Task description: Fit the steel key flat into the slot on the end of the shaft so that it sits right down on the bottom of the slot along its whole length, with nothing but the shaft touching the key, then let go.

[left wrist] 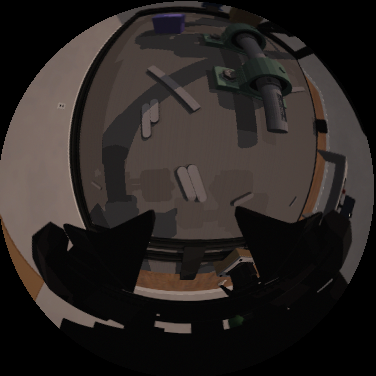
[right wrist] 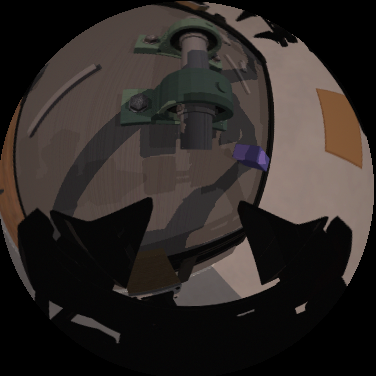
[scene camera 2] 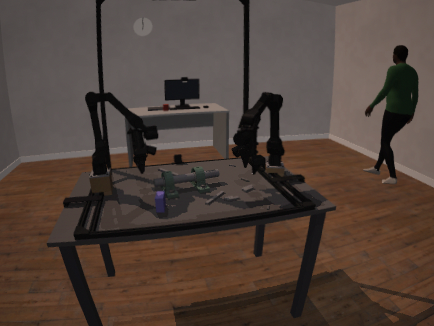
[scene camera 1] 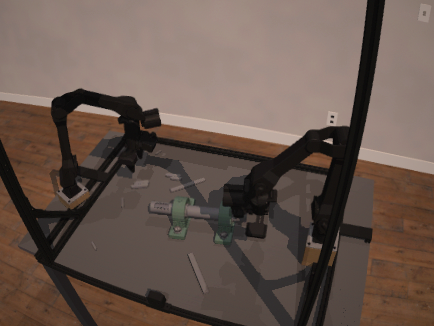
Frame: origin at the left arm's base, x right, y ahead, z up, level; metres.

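Where they show: left gripper, fingertip midpoint: [left wrist: 195, 212] [scene camera 2: 249, 171] [scene camera 1: 136, 165]; right gripper, fingertip midpoint: [right wrist: 196, 203] [scene camera 2: 143, 172] [scene camera 1: 259, 214]; left arm's base, origin of the base link: [left wrist: 239, 268] [scene camera 2: 275, 164] [scene camera 1: 71, 190]; right arm's base, origin of the base link: [right wrist: 157, 297] [scene camera 2: 100, 172] [scene camera 1: 323, 236].
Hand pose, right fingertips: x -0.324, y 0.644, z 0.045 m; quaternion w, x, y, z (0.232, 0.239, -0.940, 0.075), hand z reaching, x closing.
Note:
Each offset is from my right fingertips to the top centre of the thing.
The grey shaft {dx +0.083, dy -0.197, dz -0.025 m} [scene camera 1: 200, 212] [scene camera 2: 183, 179] [left wrist: 273, 111] [right wrist: 197, 134] lies level in two green bearing blocks. Its slotted end is at the left in scene camera 1; the slot's inside is too dark to read. Two round-ended bars {dx +0.098, dy -0.493, dz -0.089 m} [scene camera 1: 140, 184] {dx +0.082, dy -0.501, dz -0.089 m} [scene camera 2: 248, 188] [left wrist: 191, 183] lie side by side on the table, and another pair {dx -0.023, dy -0.411, dz -0.090 m} [scene camera 1: 173, 176] [left wrist: 150, 117] lies beyond; which is the steel key I cannot tell. My left gripper [left wrist: 195, 212] is open and empty, above the table near the first pair. My right gripper [scene camera 2: 142, 171] [right wrist: 196, 203] is open and empty, near the shaft's other end.
A long flat bar {dx -0.025, dy -0.350, dz -0.090 m} [scene camera 1: 188, 184] [scene camera 2: 215, 198] [left wrist: 173, 88] lies behind the shaft in scene camera 1, another long bar {dx +0.253, dy -0.048, dz -0.088 m} [scene camera 1: 197, 272] in front. A single short bar {dx +0.202, dy -0.478, dz -0.091 m} [scene camera 1: 122, 202] [left wrist: 242, 198] lies left of the shaft. A purple block {dx -0.155, dy -0.133, dz -0.032 m} [scene camera 2: 160, 201] [left wrist: 169, 24] [right wrist: 251, 156] stands near one bearing.

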